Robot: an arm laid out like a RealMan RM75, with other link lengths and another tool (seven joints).
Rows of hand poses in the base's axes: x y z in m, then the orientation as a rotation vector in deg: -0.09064, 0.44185, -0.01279, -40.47, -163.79, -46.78; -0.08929, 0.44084, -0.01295, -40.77, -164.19, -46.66; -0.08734, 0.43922, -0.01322, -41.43, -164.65, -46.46; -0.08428, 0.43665, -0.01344, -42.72, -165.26, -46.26; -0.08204, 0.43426, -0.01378, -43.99, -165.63, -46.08; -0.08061, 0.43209, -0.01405, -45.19, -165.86, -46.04; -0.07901, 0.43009, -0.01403, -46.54, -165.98, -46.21; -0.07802, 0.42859, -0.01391, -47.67, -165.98, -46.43
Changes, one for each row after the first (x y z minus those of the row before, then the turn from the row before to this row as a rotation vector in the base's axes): 0.00135, -0.00101, -0.00016, -0.24, -0.32, -0.23; 0.00195, -0.00162, -0.00027, -0.34, -0.35, -0.46; 0.00306, -0.00257, -0.00022, -0.44, -0.52, -0.90; 0.00224, -0.00239, -0.00034, -0.34, -0.32, -0.86; 0.00143, -0.00217, -0.00027, -0.20, -0.26, -0.81; 0.00160, -0.00200, 0.00002, -0.06, -0.27, -0.92; 0.00099, -0.00150, 0.00012, 0.03, -0.18, -0.77
